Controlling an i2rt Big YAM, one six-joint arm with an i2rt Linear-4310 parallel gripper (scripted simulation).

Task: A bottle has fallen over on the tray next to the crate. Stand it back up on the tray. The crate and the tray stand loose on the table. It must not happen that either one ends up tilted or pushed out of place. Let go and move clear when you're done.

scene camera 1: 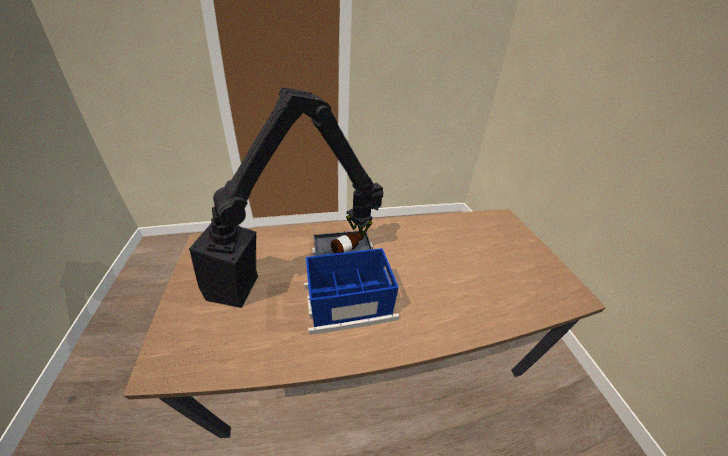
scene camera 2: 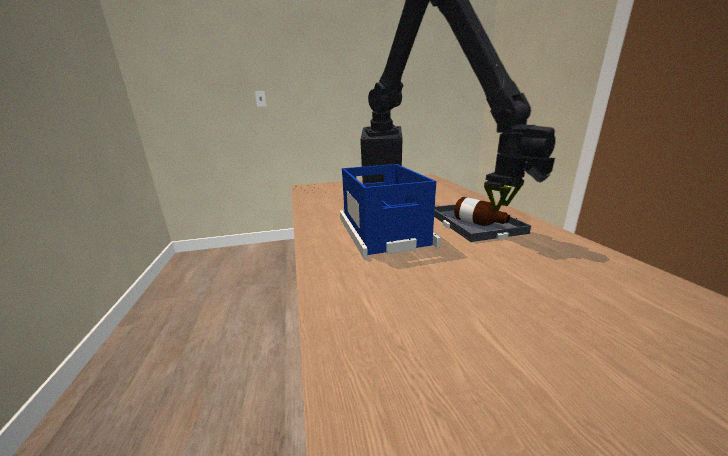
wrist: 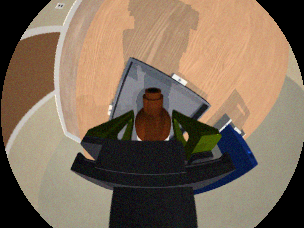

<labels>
blue crate: scene camera 1; scene camera 2; wrist 229, 142
same spot on blue crate: [scene camera 2: 402, 207] = [scene camera 1: 387, 276]
</labels>
